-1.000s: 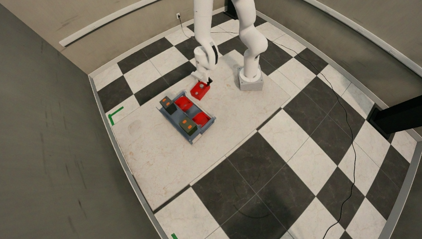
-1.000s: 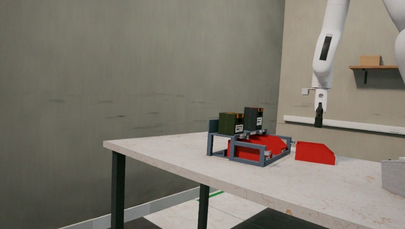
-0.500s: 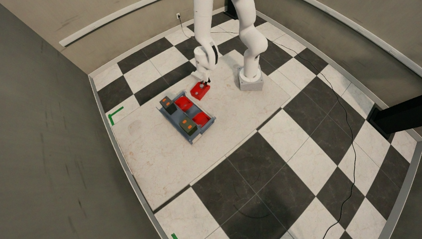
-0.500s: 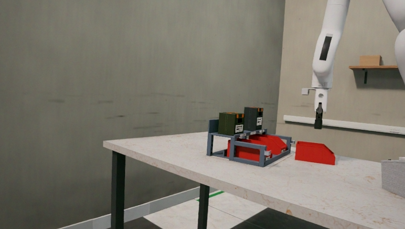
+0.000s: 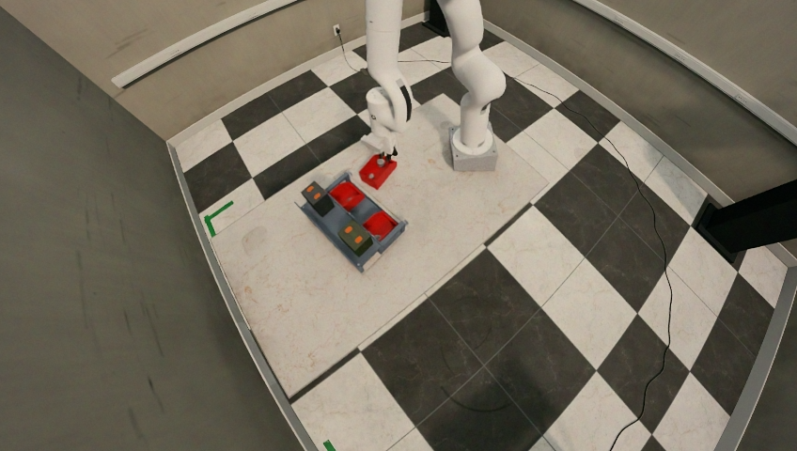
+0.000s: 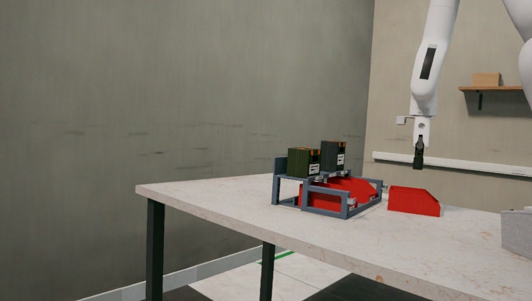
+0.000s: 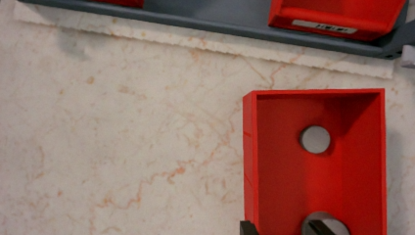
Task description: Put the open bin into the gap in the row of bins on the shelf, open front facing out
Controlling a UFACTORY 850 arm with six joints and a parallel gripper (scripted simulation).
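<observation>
Right now my hand is 14 cm above the red open bin, 5 cm to the left of it and 2 cm short of it. The rest, counted from my hand: grey-blue shelf: 26 cm ahead, 11 cm below, 10 cm to the left; large grey disc: 16 cm below, 8 cm to the right, 2 cm behind; dark grey box: 34 cm ahead, 1 cm below.
</observation>
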